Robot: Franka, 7 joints.
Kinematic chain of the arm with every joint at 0, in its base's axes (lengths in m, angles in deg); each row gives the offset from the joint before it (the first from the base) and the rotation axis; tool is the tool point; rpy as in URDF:
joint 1: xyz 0 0 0.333 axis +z
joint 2: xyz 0 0 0 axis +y
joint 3: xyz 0 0 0.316 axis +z
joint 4: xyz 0.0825 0 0 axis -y
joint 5: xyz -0.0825 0 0.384 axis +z
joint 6: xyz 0 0 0 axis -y
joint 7: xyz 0.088 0 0 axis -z
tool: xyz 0 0 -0.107 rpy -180 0 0
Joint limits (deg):
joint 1: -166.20..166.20
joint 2: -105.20..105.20
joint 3: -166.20..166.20
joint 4: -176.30..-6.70
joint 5: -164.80..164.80
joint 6: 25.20..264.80
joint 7: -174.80..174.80
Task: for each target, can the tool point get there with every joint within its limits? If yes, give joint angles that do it. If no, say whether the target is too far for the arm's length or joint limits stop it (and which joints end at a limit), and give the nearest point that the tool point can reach.
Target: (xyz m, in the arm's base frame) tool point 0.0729 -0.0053 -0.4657
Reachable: no: joint limits stop it (at a limit: joint 2) | nearest point 0.1163 -0.0085 -0.3339 | short by 0.139 m
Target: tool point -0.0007 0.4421 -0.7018
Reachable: no: too far | nearest point -0.0006 0.3785 -0.3522 | short by 0.355 m
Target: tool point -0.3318 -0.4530 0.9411
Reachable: yes | joints -91.42 13.64 -50.53 -51.92 87.03 127.40 -135.60
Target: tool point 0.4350 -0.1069 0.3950
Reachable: yes | joints -115.36 28.48 114.71 -132.25 -52.73 90.12 -27.30
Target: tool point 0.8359 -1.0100 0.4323
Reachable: no: too far | nearest point 0.5454 -0.6590 0.3978 | short by 0.457 m
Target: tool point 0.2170 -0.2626 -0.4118
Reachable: no: joint limits stop it (at a limit: joint 2) | nearest point 0.2136 -0.2585 -0.3582 | short by 0.054 m
